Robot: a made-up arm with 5 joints.
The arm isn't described. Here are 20 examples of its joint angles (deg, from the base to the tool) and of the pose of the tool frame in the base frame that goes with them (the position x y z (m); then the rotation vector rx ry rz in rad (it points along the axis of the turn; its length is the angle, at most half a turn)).
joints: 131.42 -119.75 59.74 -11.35 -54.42
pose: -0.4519 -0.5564 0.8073 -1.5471 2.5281 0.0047
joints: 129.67 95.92 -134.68 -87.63 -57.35
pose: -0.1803 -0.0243 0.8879 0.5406 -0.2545 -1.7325
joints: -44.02 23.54 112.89 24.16 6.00
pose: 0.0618 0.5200 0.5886 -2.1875 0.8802 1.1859
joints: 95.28 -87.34 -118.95 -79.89 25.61
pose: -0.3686 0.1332 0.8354 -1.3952 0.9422 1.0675
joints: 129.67 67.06 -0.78 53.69 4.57
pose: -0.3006 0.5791 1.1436 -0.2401 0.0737 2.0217
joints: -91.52 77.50 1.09 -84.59 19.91
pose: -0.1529 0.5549 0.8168 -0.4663 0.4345 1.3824
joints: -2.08 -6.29 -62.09 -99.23 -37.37
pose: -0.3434 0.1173 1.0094 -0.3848 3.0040 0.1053
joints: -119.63 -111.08 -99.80 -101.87 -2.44
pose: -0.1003 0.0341 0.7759 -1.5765 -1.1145 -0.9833
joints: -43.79 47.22 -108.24 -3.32 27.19
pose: -0.2696 0.4632 0.6060 -0.0766 -1.9578 -0.7416
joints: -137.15 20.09 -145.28 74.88 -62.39
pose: 0.0159 0.4353 0.8159 -2.7437 -0.8493 -1.0724
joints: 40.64 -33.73 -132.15 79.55 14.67
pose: -0.6143 0.1295 0.9955 -2.3033 -0.5723 1.9665
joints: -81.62 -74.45 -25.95 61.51 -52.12
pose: 0.3791 -0.3547 0.7824 -2.3941 0.8259 -0.2451
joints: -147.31 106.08 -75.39 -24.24 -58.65
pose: -0.2763 0.1910 1.1391 0.8128 -1.3281 0.1377
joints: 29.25 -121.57 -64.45 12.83 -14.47
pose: -0.3799 -0.4179 0.8676 0.7499 0.6000 -2.2723
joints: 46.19 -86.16 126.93 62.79 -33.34
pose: -0.3888 0.0944 1.1399 -1.3759 -1.8258 0.2480
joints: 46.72 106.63 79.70 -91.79 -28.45
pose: 0.2488 0.4680 0.9695 -1.8689 -0.9468 -0.5413
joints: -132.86 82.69 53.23 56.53 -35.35
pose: -0.6787 0.3210 0.6299 0.5739 1.4011 -2.5444
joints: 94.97 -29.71 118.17 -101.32 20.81
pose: -0.6388 -0.0635 1.0945 0.2044 -0.8227 0.7696
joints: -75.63 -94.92 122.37 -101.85 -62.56
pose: 0.1057 -0.2326 0.4009 1.0599 0.7988 -1.4068
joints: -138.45 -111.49 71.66 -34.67 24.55
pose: -0.1396 -0.5436 0.5186 0.6086 2.1447 -1.1540
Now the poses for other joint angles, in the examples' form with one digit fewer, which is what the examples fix.
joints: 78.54 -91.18 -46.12 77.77 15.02
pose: -0.506 -0.470 0.942 1.019 0.540 -1.371
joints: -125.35 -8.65 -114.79 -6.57 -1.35
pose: -0.009 0.455 0.676 -1.351 -1.124 -1.072
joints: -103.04 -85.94 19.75 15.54 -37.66
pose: 0.307 -0.371 0.577 -1.413 0.842 -0.357
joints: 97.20 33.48 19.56 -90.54 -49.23
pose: -0.633 0.469 0.756 0.470 2.536 0.094
